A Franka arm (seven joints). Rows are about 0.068 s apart.
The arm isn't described. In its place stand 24 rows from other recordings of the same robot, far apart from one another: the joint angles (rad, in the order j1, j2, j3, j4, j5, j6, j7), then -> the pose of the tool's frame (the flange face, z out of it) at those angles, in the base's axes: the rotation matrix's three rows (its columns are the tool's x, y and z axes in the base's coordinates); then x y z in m.
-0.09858, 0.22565, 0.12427, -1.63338, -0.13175, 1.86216, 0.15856 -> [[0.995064 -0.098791 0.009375], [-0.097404 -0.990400 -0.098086], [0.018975 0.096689 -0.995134]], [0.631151 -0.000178 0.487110]
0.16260, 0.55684, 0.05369, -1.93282, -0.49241, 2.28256, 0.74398 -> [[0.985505 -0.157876 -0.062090], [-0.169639 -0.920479 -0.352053], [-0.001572 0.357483 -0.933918]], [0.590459 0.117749 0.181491]
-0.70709, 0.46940, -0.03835, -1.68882, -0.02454, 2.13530, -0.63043 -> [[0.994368 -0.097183 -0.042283], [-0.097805 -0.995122 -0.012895], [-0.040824 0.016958 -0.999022]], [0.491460 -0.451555 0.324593]
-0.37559, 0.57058, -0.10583, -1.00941, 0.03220, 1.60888, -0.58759 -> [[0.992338 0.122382 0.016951], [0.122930 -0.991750 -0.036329], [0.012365 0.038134 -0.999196]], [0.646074 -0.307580 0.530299]
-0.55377, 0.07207, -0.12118, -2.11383, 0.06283, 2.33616, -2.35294 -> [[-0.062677 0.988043 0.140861], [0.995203 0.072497 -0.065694], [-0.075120 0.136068 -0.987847]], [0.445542 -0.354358 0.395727]
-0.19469, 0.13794, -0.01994, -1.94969, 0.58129, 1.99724, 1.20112 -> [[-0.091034 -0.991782 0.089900], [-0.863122 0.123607 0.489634], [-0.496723 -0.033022 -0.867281]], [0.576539 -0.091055 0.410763]
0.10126, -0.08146, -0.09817, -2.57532, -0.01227, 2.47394, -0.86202 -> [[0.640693 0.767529 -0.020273], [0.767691 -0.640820 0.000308], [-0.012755 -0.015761 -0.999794]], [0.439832 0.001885 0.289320]
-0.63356, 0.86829, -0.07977, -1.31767, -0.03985, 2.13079, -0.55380 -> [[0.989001 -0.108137 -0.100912], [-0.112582 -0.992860 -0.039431], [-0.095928 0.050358 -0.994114]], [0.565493 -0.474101 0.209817]
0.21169, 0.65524, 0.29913, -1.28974, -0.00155, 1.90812, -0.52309 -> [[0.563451 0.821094 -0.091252], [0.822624 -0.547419 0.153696], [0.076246 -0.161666 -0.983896]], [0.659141 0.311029 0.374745]
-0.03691, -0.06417, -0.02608, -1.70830, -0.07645, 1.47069, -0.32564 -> [[0.949241 0.260219 -0.176715], [0.252861 -0.965426 -0.063362], [-0.187093 0.015461 -0.982220]], [0.517715 -0.041873 0.587512]
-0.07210, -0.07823, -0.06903, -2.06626, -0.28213, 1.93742, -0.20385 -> [[0.981265 0.179010 -0.071229], [0.156508 -0.956257 -0.247140], [-0.112354 0.231362 -0.966358]], [0.517653 -0.093372 0.465247]
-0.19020, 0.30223, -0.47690, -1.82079, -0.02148, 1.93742, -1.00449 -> [[0.914550 0.342362 -0.215374], [0.343989 -0.938459 -0.031096], [-0.212766 -0.045647 -0.976036]], [0.487884 -0.363968 0.376822]
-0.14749, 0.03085, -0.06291, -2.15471, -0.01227, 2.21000, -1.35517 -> [[0.406710 0.913304 0.021531], [0.913535 -0.406420 -0.016649], [-0.006455 0.026441 -0.999630]], [0.532013 -0.113911 0.387440]
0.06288, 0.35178, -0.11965, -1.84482, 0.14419, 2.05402, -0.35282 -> [[0.967981 0.214747 -0.129985], [0.227560 -0.969288 0.093259], [-0.105966 -0.119852 -0.987120]], [0.617744 -0.023128 0.326312]
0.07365, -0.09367, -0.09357, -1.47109, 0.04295, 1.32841, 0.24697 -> [[0.965701 -0.255074 -0.048576], [-0.252623 -0.966201 0.051358], [-0.060035 -0.037325 -0.997498]], [0.496297 -0.007515 0.698849]
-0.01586, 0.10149, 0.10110, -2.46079, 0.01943, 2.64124, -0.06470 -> [[0.988138 0.132563 0.077531], [0.130900 -0.991050 0.026168], [0.080306 -0.015708 -0.996647]], [0.487775 0.041635 0.263356]
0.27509, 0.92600, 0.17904, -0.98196, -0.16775, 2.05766, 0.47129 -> [[0.988010 -0.028045 0.151823], [-0.036550 -0.997898 0.053521], [0.150002 -0.058429 -0.986958]], [0.740118 0.290738 0.320854]
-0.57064, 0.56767, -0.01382, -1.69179, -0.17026, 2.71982, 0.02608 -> [[0.815966 -0.472948 0.332443], [-0.379128 -0.871917 -0.309875], [0.436418 0.126809 -0.890763]], [0.600022 -0.387820 0.317557]
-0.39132, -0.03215, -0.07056, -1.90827, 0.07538, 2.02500, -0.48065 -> [[0.986321 -0.009587 0.164558], [-0.009082 -0.999951 -0.003818], [0.164586 0.002271 -0.986360]], [0.508711 -0.248848 0.522098]
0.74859, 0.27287, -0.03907, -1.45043, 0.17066, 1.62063, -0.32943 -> [[0.516955 0.836919 -0.179791], [0.854752 -0.516073 0.055385], [-0.046433 -0.182308 -0.982144]], [0.467308 0.428077 0.524230]
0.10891, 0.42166, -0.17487, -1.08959, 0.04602, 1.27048, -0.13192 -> [[0.968928 0.080268 -0.233956], [0.079325 -0.996758 -0.013453], [-0.234277 -0.005523 -0.972154]], [0.641935 -0.009803 0.570642]
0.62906, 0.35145, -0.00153, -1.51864, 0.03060, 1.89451, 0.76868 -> [[0.988711 -0.149804 0.003146], [-0.149816 -0.988004 0.037468], [-0.002504 -0.037516 -0.999293]], [0.539412 0.394194 0.462107]
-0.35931, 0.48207, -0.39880, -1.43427, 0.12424, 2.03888, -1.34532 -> [[0.828819 0.554650 0.073638], [0.558934 -0.814749 -0.154197], [-0.025529 0.168960 -0.985292]], [0.550648 -0.442629 0.447296]
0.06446, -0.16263, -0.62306, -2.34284, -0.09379, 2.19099, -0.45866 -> [[0.999279 -0.037620 -0.005069], [-0.037484 -0.998993 0.024646], [-0.005991 -0.024438 -0.999683]], [0.407148 -0.260695 0.385018]
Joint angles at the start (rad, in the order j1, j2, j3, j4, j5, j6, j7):
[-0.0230, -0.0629, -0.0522, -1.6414, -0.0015, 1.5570, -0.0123]
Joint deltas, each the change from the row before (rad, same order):
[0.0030, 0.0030, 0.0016, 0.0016, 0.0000, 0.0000, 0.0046]
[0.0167, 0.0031, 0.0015, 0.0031, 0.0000, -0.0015, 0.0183]
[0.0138, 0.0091, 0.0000, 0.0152, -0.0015, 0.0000, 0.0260]
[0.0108, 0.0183, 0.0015, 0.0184, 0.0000, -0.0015, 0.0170]
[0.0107, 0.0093, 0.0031, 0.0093, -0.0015, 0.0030, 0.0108]
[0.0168, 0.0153, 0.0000, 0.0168, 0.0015, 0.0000, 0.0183]
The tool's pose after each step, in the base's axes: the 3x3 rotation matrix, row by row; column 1 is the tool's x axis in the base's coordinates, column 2 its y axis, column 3 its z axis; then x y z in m. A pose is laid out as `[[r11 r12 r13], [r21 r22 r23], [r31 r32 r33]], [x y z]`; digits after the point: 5 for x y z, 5 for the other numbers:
[[0.99777 -0.06276 -0.02281], [-0.06270 -0.99803 0.00314], [-0.02296 -0.00170 -0.99973]], [0.53232 -0.03864 0.62334]
[[0.99772 -0.06286 -0.02437], [-0.06282 -0.99802 0.00256], [-0.02448 -0.00103 -0.99970]], [0.53376 -0.02892 0.62302]
[[0.99701 -0.07506 -0.01837], [-0.07507 -0.99718 0.00005], [-0.01832 0.00133 -0.99983]], [0.53719 -0.02173 0.62530]
[[0.99662 -0.07978 -0.01977], [-0.07981 -0.99681 -0.00108], [-0.01962 0.00266 -0.99980]], [0.54309 -0.01501 0.62394]
[[0.99691 -0.07679 -0.01676], [-0.07686 -0.99704 -0.00340], [-0.01645 0.00467 -0.99985]], [0.54652 -0.00757 0.62351]
[[0.99681 -0.07831 -0.01519], [-0.07836 -0.99692 -0.00285], [-0.01492 0.00403 -0.99988]], [0.55146 0.00199 0.62303]

